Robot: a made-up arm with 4 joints. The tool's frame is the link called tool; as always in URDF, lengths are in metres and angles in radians. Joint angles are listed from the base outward. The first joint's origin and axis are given. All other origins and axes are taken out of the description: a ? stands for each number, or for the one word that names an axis. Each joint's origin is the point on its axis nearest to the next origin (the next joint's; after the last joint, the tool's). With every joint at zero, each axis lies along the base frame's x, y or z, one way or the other. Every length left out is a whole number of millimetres.
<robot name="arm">
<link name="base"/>
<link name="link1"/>
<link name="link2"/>
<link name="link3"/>
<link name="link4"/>
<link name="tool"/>
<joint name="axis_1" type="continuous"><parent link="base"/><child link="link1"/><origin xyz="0.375 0 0.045" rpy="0 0 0"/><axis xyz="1 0 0"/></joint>
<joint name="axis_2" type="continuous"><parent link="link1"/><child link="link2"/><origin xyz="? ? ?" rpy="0 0 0"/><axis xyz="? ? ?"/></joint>
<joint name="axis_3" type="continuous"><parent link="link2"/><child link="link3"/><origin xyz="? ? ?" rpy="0 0 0"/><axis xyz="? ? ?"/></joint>
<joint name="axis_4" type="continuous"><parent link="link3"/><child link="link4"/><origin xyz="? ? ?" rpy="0 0 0"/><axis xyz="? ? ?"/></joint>
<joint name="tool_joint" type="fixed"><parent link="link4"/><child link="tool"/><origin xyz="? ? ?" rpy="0 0 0"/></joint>
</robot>
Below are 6 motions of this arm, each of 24 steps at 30 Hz.
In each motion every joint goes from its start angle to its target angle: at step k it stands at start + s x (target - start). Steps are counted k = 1, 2, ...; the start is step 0. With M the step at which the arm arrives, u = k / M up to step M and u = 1 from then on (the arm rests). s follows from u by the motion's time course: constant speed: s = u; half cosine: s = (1 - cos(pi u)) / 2; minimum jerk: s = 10 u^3 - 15 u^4 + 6 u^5.
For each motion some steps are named. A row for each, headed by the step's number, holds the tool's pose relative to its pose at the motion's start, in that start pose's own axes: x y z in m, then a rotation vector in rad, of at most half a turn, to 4 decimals.
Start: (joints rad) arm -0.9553 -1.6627 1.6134 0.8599
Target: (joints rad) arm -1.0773 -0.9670 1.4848 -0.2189
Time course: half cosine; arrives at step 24
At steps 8, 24:
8: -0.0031 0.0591 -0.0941 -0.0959 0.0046 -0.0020
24: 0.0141 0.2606 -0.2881 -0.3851 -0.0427 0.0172

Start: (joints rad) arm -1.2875 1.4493 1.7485 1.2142
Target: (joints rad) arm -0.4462 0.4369 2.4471 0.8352
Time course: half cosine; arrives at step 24
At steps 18, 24:
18: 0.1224 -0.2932 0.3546 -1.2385 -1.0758 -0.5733
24: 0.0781 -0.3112 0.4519 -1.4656 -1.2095 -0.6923

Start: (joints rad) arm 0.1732 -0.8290 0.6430 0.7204
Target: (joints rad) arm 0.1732 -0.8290 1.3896 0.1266
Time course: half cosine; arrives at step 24
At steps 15, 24:
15: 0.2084 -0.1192 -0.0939 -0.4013 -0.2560 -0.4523
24: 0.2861 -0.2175 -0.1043 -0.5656 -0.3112 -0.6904

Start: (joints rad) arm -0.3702 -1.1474 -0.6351 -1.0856
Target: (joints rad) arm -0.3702 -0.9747 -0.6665 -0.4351
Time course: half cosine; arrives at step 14
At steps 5, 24:
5: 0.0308 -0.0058 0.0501 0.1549 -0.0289 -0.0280
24: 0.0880 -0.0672 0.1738 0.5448 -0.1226 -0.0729

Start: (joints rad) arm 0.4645 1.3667 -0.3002 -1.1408
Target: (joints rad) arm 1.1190 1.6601 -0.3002 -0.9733
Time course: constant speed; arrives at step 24
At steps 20, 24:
20: 0.2736 -0.0894 -0.0477 0.1076 0.3630 -0.4728
24: 0.3114 -0.1231 -0.0805 0.1127 0.4330 -0.5675

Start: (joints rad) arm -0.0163 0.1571 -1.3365 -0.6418
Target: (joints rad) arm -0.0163 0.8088 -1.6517 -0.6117
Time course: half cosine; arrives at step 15
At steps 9, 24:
9: 0.0085 -0.2172 -0.2577 -0.4040 -0.1650 0.1308
24: 0.0132 -0.3740 -0.3563 -0.6225 -0.2185 0.2164

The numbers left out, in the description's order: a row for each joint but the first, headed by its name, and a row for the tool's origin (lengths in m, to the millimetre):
axis_2: xyz 0 -0.049 0.018, axis 0 -1 0
axis_3: xyz -0.019 0 -0.502, axis 0 0 -1
axis_4: xyz 0.071 0.05 0, axis 1 0 0
tool: xyz 0 0.397 -0.042

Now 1 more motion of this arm.
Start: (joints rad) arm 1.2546 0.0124 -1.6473 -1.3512
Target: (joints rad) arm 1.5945 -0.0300 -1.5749 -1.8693
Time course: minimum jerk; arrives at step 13
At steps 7, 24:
7: 0.1690 -0.0490 -0.1041 -0.2820 0.0274 -0.1985
24: 0.2772 -0.1229 -0.1701 -0.4845 0.0829 -0.3418

